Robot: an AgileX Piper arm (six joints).
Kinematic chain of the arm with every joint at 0, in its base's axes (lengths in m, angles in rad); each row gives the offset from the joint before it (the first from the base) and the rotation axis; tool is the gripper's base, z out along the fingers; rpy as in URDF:
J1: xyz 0 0 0.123 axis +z
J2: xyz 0 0 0 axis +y
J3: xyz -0.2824 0 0.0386 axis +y
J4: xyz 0.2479 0 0.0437 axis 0.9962 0 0.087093
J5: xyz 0 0 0 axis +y
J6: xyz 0.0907 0 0.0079 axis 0.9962 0 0.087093
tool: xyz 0 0 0 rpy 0 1.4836 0
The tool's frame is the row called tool.
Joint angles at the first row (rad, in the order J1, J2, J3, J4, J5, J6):
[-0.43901 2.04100 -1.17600 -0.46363 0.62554 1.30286]
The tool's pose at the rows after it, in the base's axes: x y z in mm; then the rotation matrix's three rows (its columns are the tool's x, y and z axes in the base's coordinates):
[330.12 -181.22 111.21], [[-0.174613 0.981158 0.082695], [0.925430 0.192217 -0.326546], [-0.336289 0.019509 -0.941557]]
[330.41 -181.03 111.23], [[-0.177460 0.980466 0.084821], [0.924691 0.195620 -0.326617], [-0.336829 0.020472 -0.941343]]
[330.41 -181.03 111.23], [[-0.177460 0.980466 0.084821], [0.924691 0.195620 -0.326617], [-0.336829 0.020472 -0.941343]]
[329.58 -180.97 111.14], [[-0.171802 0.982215 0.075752], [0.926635 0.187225 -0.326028], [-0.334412 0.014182 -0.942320]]
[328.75 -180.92 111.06], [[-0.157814 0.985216 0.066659], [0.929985 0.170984 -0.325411], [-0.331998 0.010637 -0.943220]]
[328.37 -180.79 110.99], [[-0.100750 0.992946 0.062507], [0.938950 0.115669 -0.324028], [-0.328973 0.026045 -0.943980]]
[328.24 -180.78 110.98], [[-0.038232 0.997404 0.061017], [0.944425 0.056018 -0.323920], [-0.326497 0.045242 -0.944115]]
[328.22 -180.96 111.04], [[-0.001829 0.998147 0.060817], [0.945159 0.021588 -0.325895], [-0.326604 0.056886 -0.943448]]
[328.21 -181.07 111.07], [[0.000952 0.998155 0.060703], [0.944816 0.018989 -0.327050], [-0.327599 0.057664 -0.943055]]
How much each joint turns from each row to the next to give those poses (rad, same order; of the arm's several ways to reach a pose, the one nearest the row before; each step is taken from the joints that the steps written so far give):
[0.00000 0.00000 -0.00001 0.00001 -0.00388 -0.00480]
[0.00062 0.00001 -0.00002 0.00000 -0.00193 -0.00237]
[0.00000 0.00000 0.00000 0.00000 0.00000 0.00000]
[0.00001 -0.00001 0.00003 -0.00001 0.00912 0.00599]
[-0.00002 0.00000 0.00000 0.00001 0.00916 0.01437]
[0.00001 -0.00001 0.00001 0.00191 0.00429 0.05629]
[0.00001 0.00001 -0.00002 0.00001 0.00152 0.06281]
[-0.00001 0.00000 0.00000 -0.00349 -0.00001 0.03914]
[-0.00001 0.00001 0.00000 -0.00205 -0.00002 0.00434]

